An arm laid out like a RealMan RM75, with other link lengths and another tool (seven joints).
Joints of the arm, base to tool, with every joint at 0 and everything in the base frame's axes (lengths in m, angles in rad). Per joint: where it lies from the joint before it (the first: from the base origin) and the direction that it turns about. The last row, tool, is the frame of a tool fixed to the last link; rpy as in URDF.
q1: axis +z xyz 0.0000 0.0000 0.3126
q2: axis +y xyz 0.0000 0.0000 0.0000
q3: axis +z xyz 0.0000 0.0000 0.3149
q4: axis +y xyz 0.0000 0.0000 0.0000
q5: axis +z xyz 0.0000 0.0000 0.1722
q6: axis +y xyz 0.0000 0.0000 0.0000
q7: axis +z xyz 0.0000 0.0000 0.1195
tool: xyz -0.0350 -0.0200 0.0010 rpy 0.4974 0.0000 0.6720
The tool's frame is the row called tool.
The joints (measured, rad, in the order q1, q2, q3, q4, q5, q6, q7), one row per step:
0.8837 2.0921 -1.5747 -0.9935 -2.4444 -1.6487 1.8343
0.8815 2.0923 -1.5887 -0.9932 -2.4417 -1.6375 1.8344
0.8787 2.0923 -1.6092 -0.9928 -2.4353 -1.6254 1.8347
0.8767 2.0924 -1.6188 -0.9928 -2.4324 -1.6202 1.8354
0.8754 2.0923 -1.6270 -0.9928 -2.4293 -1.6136 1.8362
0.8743 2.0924 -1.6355 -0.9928 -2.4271 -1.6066 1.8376
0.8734 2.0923 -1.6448 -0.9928 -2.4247 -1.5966 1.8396
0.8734 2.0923 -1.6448 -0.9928 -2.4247 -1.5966 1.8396
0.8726 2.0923 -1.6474 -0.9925 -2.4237 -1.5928 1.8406
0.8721 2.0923 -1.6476 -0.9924 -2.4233 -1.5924 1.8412
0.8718 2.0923 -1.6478 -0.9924 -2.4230 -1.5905 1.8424
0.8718 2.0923 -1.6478 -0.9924 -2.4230 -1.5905 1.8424
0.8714 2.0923 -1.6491 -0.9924 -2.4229 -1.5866 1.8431
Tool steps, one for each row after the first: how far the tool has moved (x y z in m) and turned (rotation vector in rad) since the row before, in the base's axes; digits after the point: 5 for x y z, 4 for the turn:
0.00050 -0.00081 -0.00179 0.0002 -0.0020 0.0081
0.00060 -0.00168 -0.00249 -0.0039 -0.0028 0.0098
0.00052 -0.00095 -0.00118 -0.0019 -0.0015 0.0034
0.00016 -0.00050 -0.00099 0.0001 0.0001 0.0038
0.00015 -0.00045 -0.00108 0.0007 -0.0006 0.0041
-0.00002 -0.00014 -0.00115 0.0030 0.0002 0.0053
0.00000 0.00000 0.00000 0.0000 0.0000 0.0000
0.00016 -0.00002 -0.00037 0.0016 0.0007 0.0006
0.00015 -0.00005 -0.00004 0.0003 0.0003 -0.0010
-0.00001 0.00017 -0.00006 0.0019 0.0009 -0.0006
0.00000 0.00000 0.00000 0.0000 0.0000 0.0000
-0.00002 0.00024 -0.00020 0.0027 0.0010 0.0012

